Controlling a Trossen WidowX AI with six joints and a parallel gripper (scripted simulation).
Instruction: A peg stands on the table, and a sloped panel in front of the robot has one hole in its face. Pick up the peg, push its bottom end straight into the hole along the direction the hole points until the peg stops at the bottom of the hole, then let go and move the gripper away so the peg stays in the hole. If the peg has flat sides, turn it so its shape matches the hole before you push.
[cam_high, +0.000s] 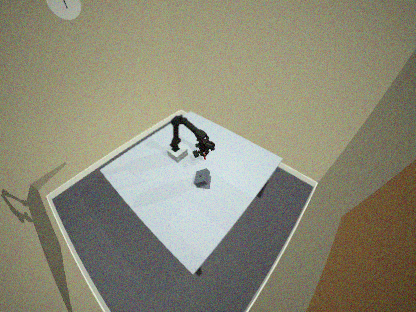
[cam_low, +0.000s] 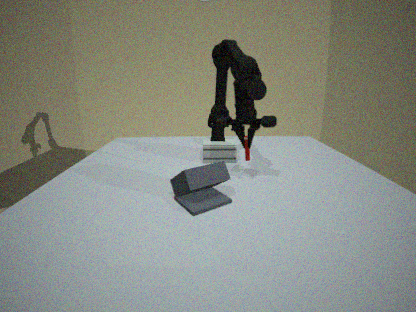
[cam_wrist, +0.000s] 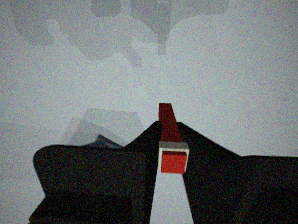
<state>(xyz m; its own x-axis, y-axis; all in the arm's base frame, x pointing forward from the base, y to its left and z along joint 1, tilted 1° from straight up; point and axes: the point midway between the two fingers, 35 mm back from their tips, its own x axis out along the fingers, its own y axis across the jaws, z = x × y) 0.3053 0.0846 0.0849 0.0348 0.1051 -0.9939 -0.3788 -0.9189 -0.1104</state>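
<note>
The grey sloped panel lies 150 mm to the right of my gripper tip, 110 mm ahead of it and 60 mm below it. The rest, counted from my gripper tip: red square peg (20 mm above).
</note>
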